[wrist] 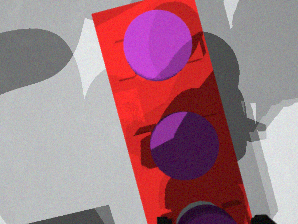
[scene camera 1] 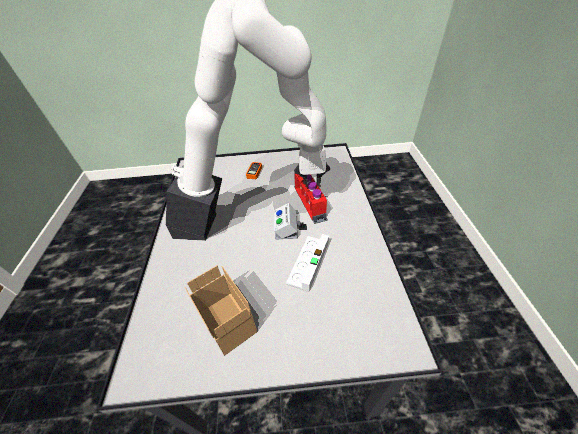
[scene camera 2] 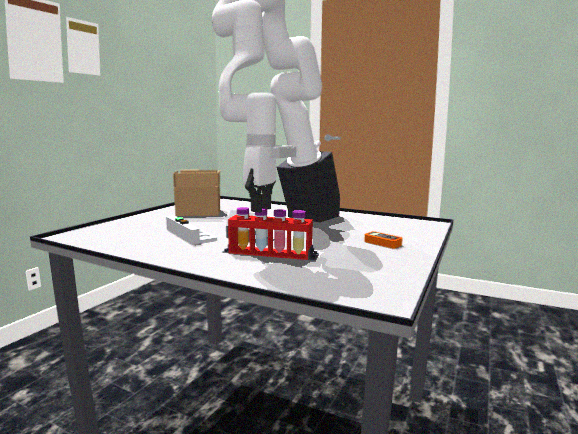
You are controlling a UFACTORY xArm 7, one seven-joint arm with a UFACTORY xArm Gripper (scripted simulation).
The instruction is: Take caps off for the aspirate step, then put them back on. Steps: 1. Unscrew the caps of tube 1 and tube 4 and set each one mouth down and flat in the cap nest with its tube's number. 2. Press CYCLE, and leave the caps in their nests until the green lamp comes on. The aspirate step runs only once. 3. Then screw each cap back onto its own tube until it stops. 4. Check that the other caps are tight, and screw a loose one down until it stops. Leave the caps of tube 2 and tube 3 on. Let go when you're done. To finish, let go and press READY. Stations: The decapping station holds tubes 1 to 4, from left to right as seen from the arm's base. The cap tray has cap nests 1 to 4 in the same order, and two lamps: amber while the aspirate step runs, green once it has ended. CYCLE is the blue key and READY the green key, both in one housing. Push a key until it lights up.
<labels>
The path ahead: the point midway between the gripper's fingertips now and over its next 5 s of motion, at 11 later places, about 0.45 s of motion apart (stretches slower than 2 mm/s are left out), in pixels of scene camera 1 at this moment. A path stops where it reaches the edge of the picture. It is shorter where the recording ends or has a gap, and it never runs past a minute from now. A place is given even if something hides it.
My gripper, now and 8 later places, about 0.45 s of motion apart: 312, 184; 312, 178; 303, 183; 291, 197; 279, 212; 278, 217; 278, 218; 278, 218; 278, 219
</labels>
